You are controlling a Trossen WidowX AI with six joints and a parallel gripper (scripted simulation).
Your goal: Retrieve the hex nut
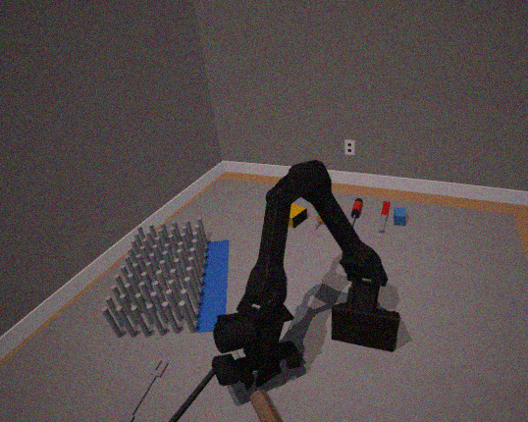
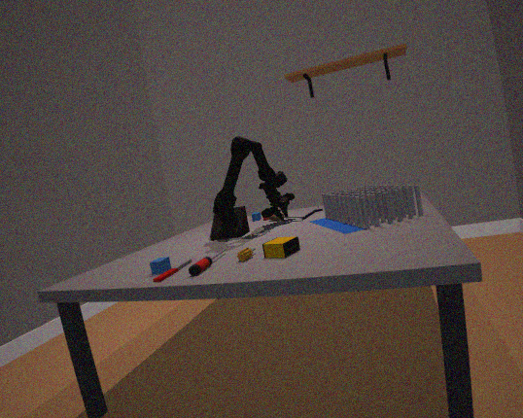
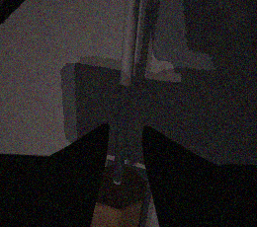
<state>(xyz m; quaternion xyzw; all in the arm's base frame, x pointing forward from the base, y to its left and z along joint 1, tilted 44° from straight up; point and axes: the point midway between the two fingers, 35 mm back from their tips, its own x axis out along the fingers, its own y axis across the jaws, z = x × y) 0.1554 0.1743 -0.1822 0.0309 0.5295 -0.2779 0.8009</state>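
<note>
Now: the wooden-handled tool 20 mm to the right of my gripper tip, 20 mm ahead of it and 10 mm above it. From my gripper tip the other things lie so: blue taped strip 300 mm ahead, 250 mm to the right; then yellow-handled scraper 670 mm to the right, 110 mm ahead, 10 mm above; then thin forked pick 210 mm ahead, 130 mm to the left.
</note>
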